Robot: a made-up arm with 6 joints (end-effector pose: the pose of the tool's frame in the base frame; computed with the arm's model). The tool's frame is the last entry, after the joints. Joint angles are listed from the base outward.
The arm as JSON. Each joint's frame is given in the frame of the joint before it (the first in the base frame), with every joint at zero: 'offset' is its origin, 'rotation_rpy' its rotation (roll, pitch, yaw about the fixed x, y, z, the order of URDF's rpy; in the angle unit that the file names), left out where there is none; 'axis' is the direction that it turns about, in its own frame. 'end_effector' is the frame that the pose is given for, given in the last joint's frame.
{
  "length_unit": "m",
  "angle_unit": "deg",
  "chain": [
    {
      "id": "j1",
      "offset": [
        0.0,
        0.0,
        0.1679
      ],
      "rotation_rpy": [
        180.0,
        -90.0,
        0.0
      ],
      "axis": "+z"
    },
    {
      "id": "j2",
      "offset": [
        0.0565,
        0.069,
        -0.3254
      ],
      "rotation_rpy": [
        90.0,
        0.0,
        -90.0
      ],
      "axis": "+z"
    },
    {
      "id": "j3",
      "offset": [
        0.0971,
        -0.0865,
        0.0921
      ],
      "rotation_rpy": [
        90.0,
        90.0,
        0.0
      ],
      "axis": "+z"
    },
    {
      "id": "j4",
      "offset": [
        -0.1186,
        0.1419,
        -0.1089
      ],
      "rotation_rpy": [
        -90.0,
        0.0,
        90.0
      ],
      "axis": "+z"
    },
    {
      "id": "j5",
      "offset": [
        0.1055,
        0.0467,
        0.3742
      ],
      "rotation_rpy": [
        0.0,
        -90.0,
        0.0
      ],
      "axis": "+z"
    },
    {
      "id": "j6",
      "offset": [
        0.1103,
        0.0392,
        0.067
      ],
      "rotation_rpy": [
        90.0,
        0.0,
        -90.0
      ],
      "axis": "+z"
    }
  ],
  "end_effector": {
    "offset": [
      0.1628,
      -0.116,
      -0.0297
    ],
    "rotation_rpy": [
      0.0,
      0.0,
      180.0
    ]
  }
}
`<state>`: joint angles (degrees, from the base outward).
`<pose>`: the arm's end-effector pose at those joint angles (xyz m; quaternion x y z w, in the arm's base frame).
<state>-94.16 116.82 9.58 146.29 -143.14 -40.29</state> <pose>-0.4045 -0.3819 0.4221 0.7932 -0.4124 0.1084 0.4347</pose>
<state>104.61 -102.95 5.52 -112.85 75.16 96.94</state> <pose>-0.7233 0.6474 0.2595 0.2830 0.4386 0.0139 0.8528</pose>
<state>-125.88 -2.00 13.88 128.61 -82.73 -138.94</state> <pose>-0.2214 -0.6476 0.6334 -0.4527 0.2905 0.8085 0.2387</pose>
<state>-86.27 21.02 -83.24 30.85 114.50 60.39</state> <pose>0.0954 -0.0878 -0.3101 -0.6393 -0.6596 0.0329 0.3940</pose>
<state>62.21 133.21 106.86 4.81 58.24 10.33</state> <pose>-0.8728 0.2016 0.3733 -0.1589 0.6320 0.0705 0.7552</pose>
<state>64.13 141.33 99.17 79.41 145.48 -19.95</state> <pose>-0.7232 -0.0247 0.1996 -0.4935 -0.0402 0.4271 0.7566</pose>
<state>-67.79 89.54 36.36 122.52 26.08 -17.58</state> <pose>-0.6104 -0.6150 0.1779 0.1827 0.5149 0.5821 0.6022</pose>
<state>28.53 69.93 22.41 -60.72 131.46 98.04</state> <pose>-0.1055 0.0446 -0.4138 -0.5827 -0.5549 0.3255 0.4966</pose>
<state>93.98 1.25 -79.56 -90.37 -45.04 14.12</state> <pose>-0.4007 0.1033 0.6831 0.5556 -0.7088 0.3362 0.2754</pose>
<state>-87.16 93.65 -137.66 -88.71 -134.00 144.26</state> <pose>0.0673 0.3068 0.4481 -0.2476 0.6387 0.6949 0.2188</pose>
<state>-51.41 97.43 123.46 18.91 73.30 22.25</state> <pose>-0.9133 0.0428 0.4225 -0.8641 0.4809 -0.0256 0.1466</pose>
